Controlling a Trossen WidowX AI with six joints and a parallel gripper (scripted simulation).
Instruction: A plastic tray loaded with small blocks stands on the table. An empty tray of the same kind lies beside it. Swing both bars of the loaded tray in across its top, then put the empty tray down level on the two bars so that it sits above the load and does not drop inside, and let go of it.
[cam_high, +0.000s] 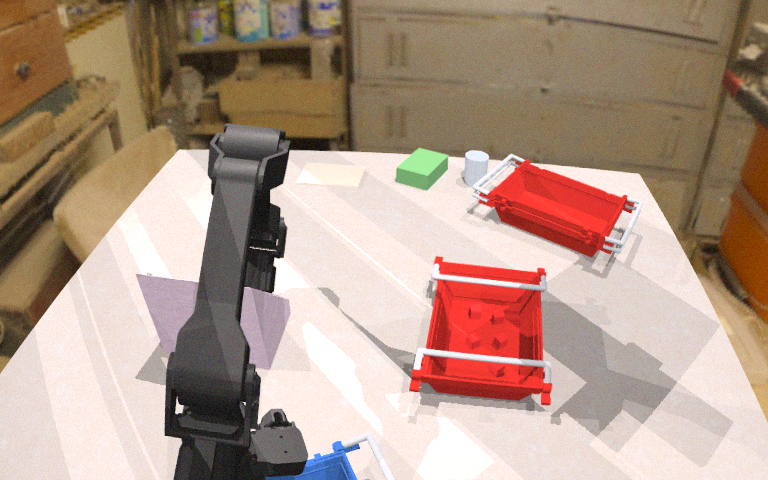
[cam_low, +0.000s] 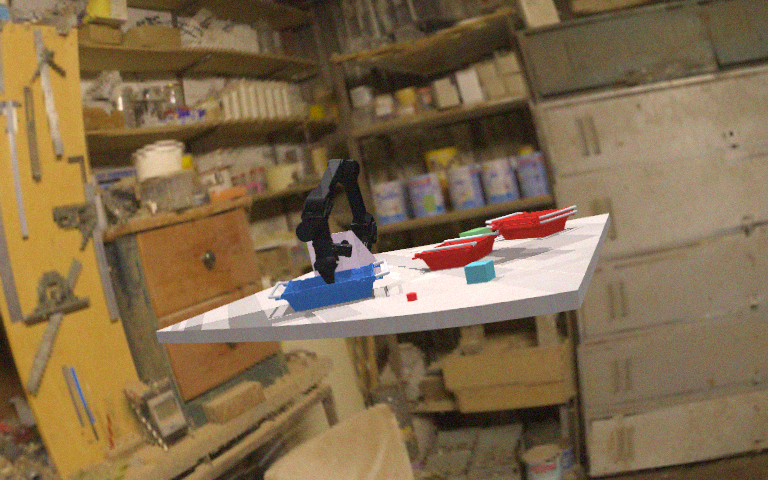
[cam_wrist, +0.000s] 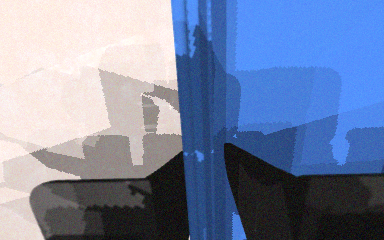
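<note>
My gripper tip is now 4 cm short of the blue tray, 6 cm to the left of it and 3 cm below it. Also, from my gripper tip: teal cube: 47 cm ahead, 5 cm to the right.
</note>
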